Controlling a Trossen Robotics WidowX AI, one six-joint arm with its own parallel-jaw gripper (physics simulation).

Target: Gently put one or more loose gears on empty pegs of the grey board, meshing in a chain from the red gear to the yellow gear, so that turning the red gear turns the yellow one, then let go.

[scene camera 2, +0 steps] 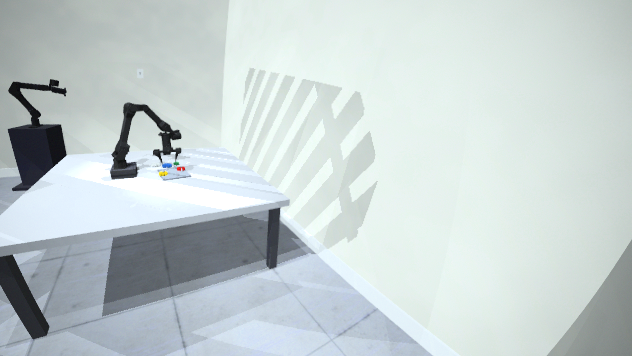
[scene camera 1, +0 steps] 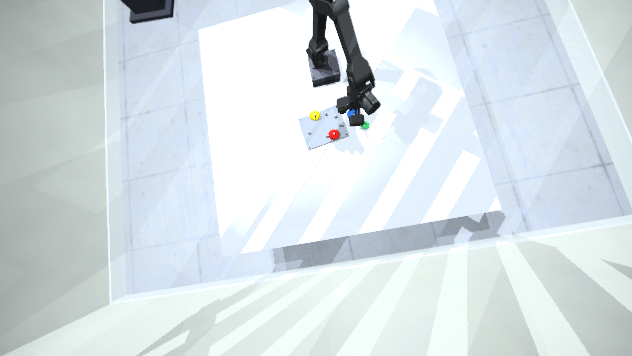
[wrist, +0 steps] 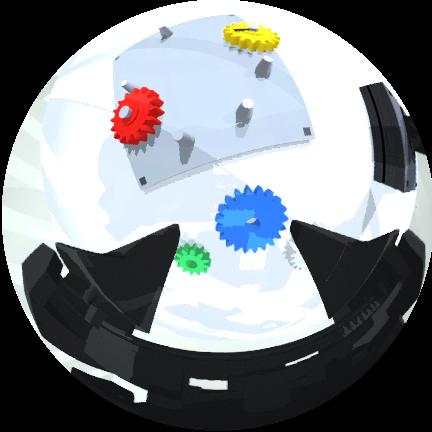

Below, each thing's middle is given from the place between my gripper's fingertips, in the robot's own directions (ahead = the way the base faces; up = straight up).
My gripper is now 1 cm past the blue gear (wrist: 267,208) and 2 cm above it. The rest, counted from my hand: green gear (wrist: 191,258) (5 cm ahead, 5 cm to the left, 2 cm below); then grey board (scene camera 1: 318,129) (4 cm ahead, 15 cm to the right, 2 cm below); then red gear (wrist: 144,103) (8 cm ahead, 10 cm to the right, 1 cm below).
